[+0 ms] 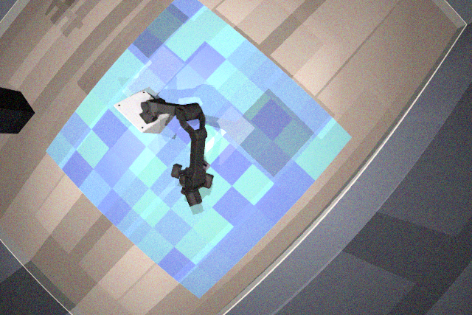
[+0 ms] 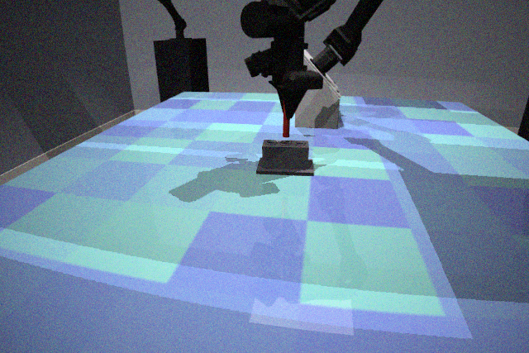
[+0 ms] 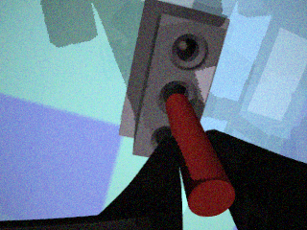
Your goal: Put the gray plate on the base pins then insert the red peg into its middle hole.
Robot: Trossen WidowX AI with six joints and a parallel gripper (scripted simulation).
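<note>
The red peg is right at my gripper tip. Also, from my gripper tip: plate (7 cm below); then gray base (11 cm below).
</note>
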